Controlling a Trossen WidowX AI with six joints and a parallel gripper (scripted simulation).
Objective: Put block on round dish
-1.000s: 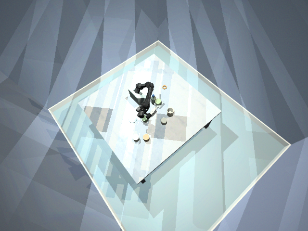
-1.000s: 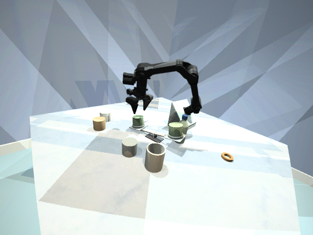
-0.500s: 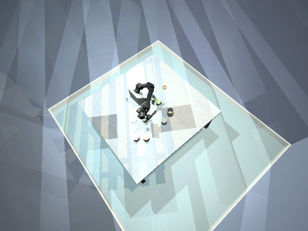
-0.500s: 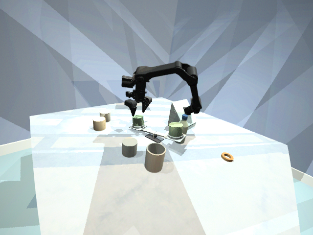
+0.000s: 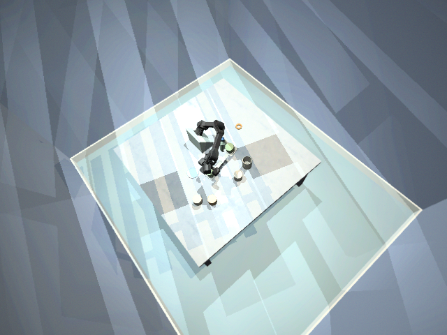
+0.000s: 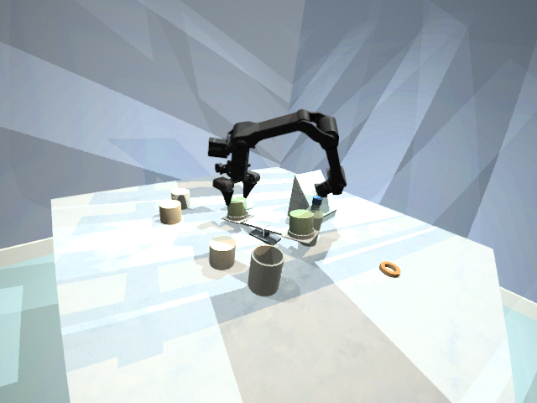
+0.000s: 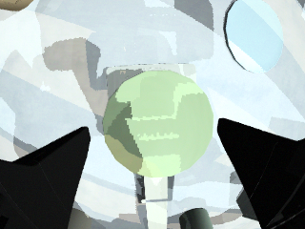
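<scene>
Right now the grey block is 40 mm below my gripper tip. Round my gripper tip: pale blue round dish 110 mm behind, 110 mm to the right, 80 mm below; then tan cylinder 190 mm ahead, 100 mm to the right, 50 mm below; then blue-capped bottle 150 mm behind, 230 mm to the left, 30 mm above.
</scene>
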